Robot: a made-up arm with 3 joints. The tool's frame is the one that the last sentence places. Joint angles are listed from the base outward.
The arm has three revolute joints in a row. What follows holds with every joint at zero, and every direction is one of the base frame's. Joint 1 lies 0.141 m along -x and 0.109 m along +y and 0.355 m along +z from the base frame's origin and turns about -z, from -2.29 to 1.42 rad. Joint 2 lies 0.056 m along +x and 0.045 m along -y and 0.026 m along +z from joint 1 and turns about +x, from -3.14 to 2.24 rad. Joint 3 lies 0.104 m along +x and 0.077 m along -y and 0.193 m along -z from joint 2 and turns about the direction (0.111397, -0.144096, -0.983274), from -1.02 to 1.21 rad. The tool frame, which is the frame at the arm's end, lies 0.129 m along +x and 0.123 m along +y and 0.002 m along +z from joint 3; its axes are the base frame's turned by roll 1.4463, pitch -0.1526 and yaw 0.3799 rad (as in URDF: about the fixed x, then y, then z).
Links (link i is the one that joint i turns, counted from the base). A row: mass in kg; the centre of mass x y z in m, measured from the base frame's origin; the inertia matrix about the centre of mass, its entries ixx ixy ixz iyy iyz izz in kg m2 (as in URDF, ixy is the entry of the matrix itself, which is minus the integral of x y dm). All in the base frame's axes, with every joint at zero. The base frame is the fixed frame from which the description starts. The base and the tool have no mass.
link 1: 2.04; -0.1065 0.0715 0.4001; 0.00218 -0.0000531 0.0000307 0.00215 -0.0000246 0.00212
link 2: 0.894; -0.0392 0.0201 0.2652; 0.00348 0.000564 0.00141 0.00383 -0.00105 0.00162
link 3: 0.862; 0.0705 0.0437 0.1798; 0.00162 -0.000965 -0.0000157 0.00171 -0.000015 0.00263
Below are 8 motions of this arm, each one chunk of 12 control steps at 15 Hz.
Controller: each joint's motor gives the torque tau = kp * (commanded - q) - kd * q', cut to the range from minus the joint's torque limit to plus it. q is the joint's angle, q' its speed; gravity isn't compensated. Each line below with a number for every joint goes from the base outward.
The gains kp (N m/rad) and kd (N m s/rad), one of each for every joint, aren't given. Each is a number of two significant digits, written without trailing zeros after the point. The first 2 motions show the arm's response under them.
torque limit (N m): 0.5 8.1 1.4
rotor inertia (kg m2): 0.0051 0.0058 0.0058
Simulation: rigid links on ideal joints. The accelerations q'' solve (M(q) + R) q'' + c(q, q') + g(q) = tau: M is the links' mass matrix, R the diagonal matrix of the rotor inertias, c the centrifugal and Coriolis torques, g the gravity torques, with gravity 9.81 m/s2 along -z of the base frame. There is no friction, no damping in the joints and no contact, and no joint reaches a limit. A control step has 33 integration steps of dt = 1/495 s. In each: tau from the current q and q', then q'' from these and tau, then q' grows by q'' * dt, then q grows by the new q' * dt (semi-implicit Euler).
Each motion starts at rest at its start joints. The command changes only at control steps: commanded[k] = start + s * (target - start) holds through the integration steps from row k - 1 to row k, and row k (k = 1, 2, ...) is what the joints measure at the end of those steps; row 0 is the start. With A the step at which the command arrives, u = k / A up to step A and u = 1 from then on. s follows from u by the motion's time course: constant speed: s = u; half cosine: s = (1 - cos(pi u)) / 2; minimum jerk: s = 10 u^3 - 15 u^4 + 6 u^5; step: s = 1 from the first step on.
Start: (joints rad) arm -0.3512 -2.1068 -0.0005
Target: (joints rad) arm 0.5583 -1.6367 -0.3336
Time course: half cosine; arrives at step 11
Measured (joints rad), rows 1 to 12:
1: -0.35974 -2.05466 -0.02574
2: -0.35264 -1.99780 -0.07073
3: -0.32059 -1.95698 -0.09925
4: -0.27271 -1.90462 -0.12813
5: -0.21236 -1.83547 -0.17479
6: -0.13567 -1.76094 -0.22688
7: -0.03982 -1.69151 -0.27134
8: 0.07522 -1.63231 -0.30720
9: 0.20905 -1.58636 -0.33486
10: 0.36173 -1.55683 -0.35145
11: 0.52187 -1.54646 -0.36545
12: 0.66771 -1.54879 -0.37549
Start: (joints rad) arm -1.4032 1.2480 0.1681
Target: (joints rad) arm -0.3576 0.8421 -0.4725
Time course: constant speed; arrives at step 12
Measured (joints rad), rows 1 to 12:
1: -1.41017 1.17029 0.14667
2: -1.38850 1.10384 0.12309
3: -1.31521 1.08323 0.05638
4: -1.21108 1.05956 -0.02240
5: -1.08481 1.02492 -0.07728
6: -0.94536 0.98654 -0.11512
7: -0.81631 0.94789 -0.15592
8: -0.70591 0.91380 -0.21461
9: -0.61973 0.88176 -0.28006
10: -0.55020 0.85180 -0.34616
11: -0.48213 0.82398 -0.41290
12: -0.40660 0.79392 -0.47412
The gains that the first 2 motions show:
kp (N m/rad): 17 33 6.7
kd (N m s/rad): 1.1 1.1 0.18
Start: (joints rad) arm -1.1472 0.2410 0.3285
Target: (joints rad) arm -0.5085 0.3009 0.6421
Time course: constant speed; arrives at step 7
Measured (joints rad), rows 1 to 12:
1: -1.12408 0.26020 0.35681
2: -1.08368 0.26950 0.41136
3: -1.01522 0.27733 0.46423
4: -0.91615 0.28572 0.50870
5: -0.79278 0.29146 0.55632
6: -0.66504 0.29147 0.61676
7: -0.54472 0.29502 0.67613
8: -0.44501 0.29283 0.68823
9: -0.36479 0.29371 0.67018
10: -0.31650 0.29395 0.66695
11: -0.29848 0.29405 0.67166
12: -0.30791 0.29411 0.67201

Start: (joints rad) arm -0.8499 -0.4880 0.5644
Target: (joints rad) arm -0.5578 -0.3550 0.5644
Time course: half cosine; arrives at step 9
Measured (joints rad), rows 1 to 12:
1: -0.83482 -0.44078 0.54028
2: -0.82509 -0.40714 0.48821
3: -0.81497 -0.39153 0.48861
4: -0.78749 -0.37547 0.51296
5: -0.73702 -0.35508 0.51839
6: -0.67193 -0.33559 0.51379
7: -0.61079 -0.32268 0.51914
8: -0.56534 -0.31520 0.52879
9: -0.54042 -0.31235 0.53112
10: -0.53573 -0.31166 0.52838
11: -0.54342 -0.30918 0.52459
12: -0.55410 -0.30620 0.51998

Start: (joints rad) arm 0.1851 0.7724 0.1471
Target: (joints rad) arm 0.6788 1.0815 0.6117
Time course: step
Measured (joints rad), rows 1 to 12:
1: 0.26319 1.01610 0.49057
2: 0.28829 1.06895 0.75972
3: 0.33750 1.02082 0.72647
4: 0.44999 1.03392 0.66147
5: 0.57571 1.04030 0.65201
6: 0.67680 1.02371 0.69064
7: 0.75878 1.01716 0.71362
8: 0.82390 1.01995 0.70052
9: 0.86094 1.02179 0.68940
10: 0.86719 1.02107 0.69318
11: 0.84602 1.02022 0.69794
12: 0.79907 1.02048 0.69710

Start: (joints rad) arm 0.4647 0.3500 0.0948
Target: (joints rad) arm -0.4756 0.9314 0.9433
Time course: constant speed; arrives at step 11
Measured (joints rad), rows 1 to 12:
1: 0.45231 0.37828 0.17618
2: 0.41566 0.42959 0.29736
3: 0.35477 0.48048 0.38237
4: 0.26522 0.53050 0.45542
5: 0.14627 0.58264 0.53820
6: 0.01853 0.64069 0.61300
7: -0.10081 0.69727 0.67932
8: -0.20473 0.74949 0.75559
9: -0.29103 0.79869 0.84217
10: -0.36566 0.84530 0.93119
11: -0.43756 0.89135 1.01777
12: -0.49843 0.90221 1.01720

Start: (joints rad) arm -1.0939 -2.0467 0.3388
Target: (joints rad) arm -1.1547 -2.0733 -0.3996
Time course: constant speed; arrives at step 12
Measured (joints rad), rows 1 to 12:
1: -1.11167 -2.00591 0.25459
2: -1.11742 -1.97448 0.13036
3: -1.10474 -1.97546 0.06755
4: -1.09765 -1.98515 0.02867
5: -1.10473 -1.98979 -0.02478
6: -1.11740 -1.99100 -0.08380
7: -1.12825 -1.99284 -0.13940
8: -1.13591 -1.99535 -0.19510
9: -1.14104 -1.99731 -0.25310
10: -1.14452 -1.99878 -0.31177
11: -1.14758 -2.00035 -0.36981
12: -1.15129 -2.00223 -0.42711

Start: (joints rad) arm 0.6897 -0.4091 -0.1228
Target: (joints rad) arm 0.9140 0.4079 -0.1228
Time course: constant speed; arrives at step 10
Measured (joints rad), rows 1 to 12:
1: 0.72957 -0.30836 -0.12368
2: 0.74980 -0.21011 -0.16629
3: 0.75098 -0.13279 -0.16833
4: 0.76090 -0.05649 -0.14528
5: 0.78234 0.01713 -0.13752
6: 0.80917 0.08990 -0.13899
7: 0.83487 0.16389 -0.13507
8: 0.85788 0.23930 -0.12792
9: 0.87932 0.31530 -0.12321
10: 0.90036 0.39138 -0.12022
11: 0.89185 0.40398 -0.12380
12: 0.89681 0.39625 -0.12899

